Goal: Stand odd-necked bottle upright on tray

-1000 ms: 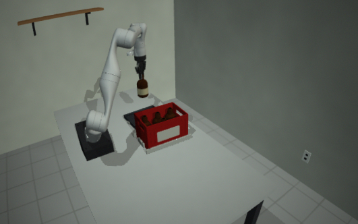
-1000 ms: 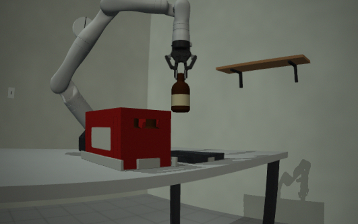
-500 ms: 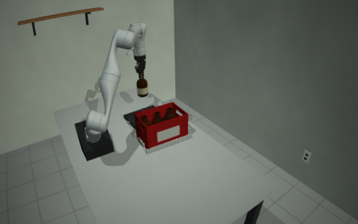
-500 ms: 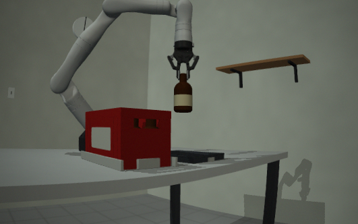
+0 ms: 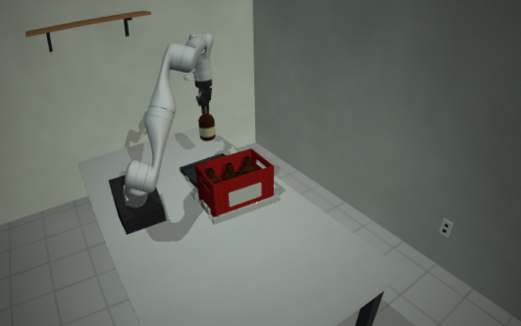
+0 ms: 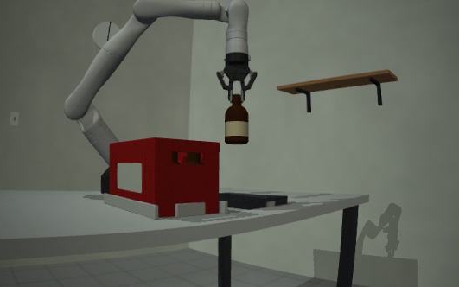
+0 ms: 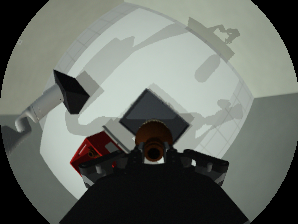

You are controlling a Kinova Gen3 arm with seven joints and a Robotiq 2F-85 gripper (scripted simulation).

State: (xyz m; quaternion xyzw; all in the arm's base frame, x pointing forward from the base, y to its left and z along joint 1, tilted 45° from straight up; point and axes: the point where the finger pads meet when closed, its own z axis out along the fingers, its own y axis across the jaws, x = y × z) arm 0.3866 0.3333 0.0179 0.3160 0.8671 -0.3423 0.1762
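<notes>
The dark tray lies 320 mm below my hand. From my hand the other things lie so: red crate: 10 mm ahead, 270 mm to the right, 250 mm below.
</notes>
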